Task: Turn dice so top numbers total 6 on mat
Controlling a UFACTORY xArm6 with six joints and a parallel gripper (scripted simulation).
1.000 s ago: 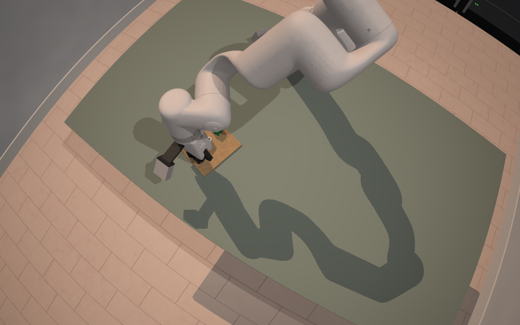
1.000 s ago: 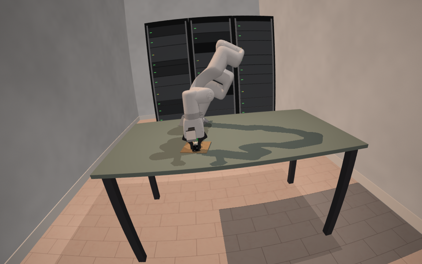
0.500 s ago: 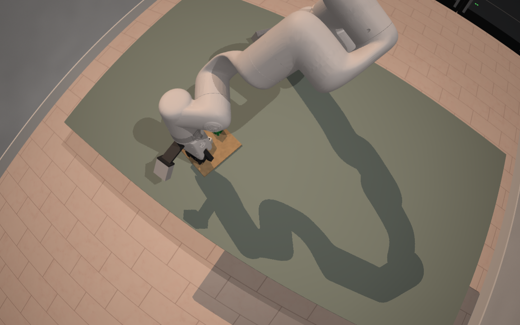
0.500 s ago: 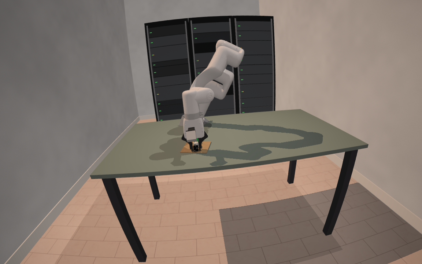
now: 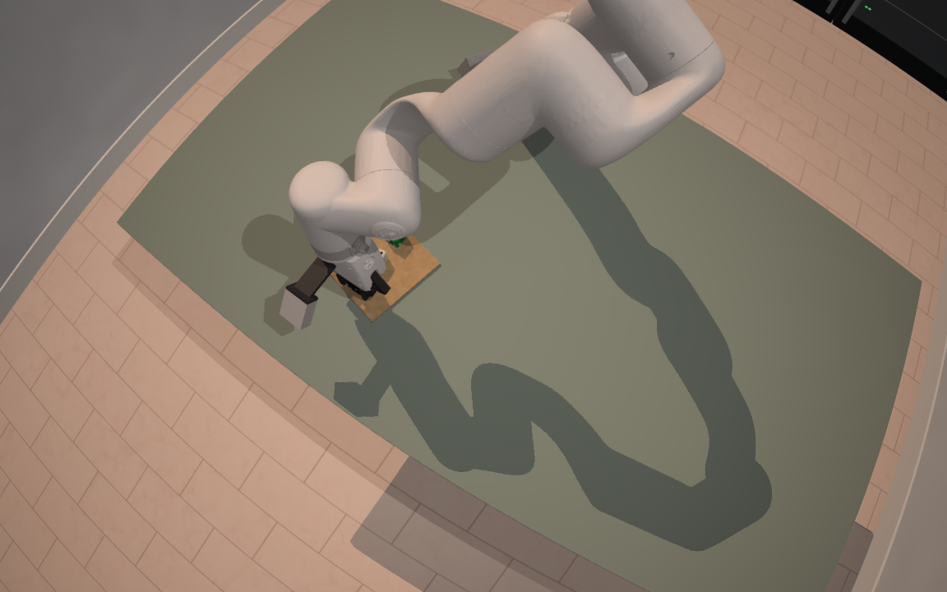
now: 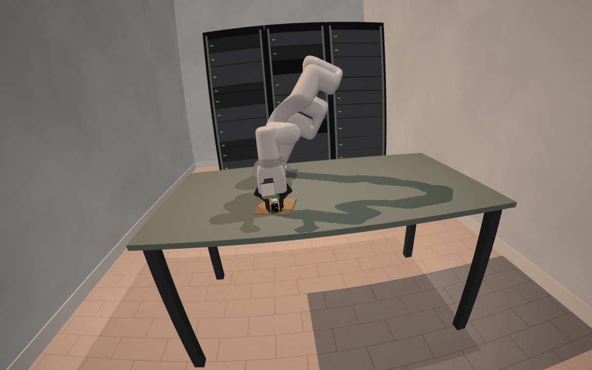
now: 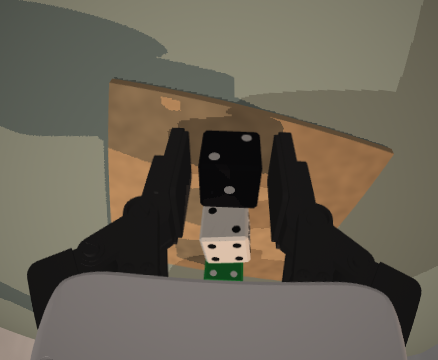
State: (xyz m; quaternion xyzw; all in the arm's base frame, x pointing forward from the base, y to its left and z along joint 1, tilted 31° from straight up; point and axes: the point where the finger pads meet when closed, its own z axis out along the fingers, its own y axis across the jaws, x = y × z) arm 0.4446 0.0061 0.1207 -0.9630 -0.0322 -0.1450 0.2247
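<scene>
Now: hand 1 cm above the black die. The rest, counted from my hand: white die 5 cm behind, 1 cm to the right, 1 cm below; brown mat 5 cm behind, 2 cm below, 1 cm to the right; green die 10 cm behind, 1 cm to the right, 1 cm below.
</scene>
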